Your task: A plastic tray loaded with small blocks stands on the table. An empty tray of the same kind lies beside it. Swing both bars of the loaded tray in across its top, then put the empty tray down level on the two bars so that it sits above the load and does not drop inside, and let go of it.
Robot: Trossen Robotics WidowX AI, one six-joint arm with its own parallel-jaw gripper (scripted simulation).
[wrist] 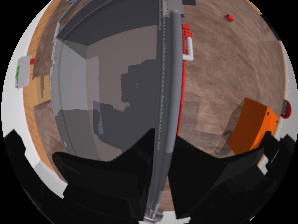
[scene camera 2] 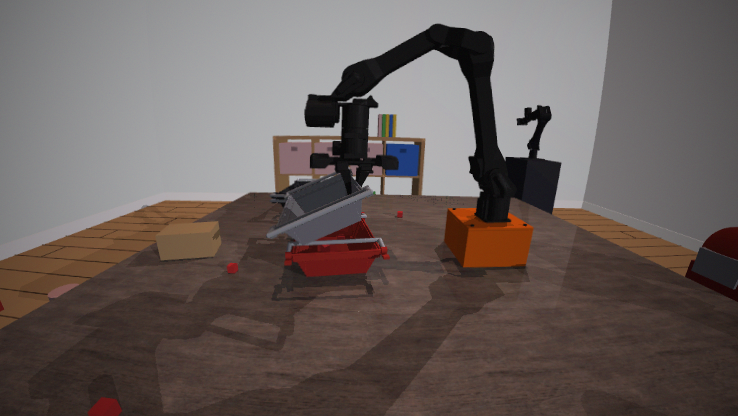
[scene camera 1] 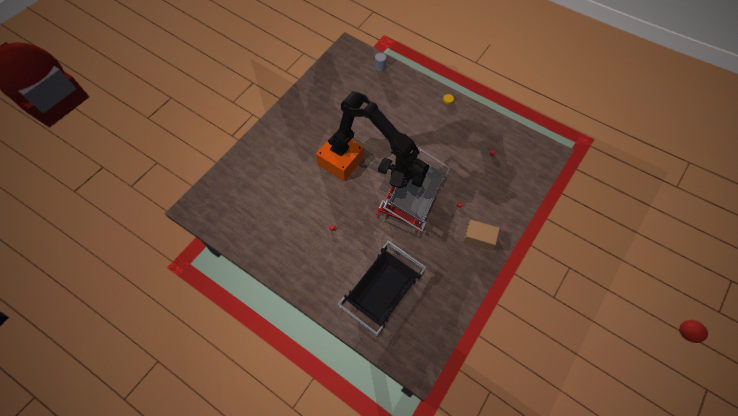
Labels:
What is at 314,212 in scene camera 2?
A grey tray.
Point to a cardboard box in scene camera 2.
192,240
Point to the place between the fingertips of the gripper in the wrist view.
At 158,133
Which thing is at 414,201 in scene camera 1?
A grey tray.

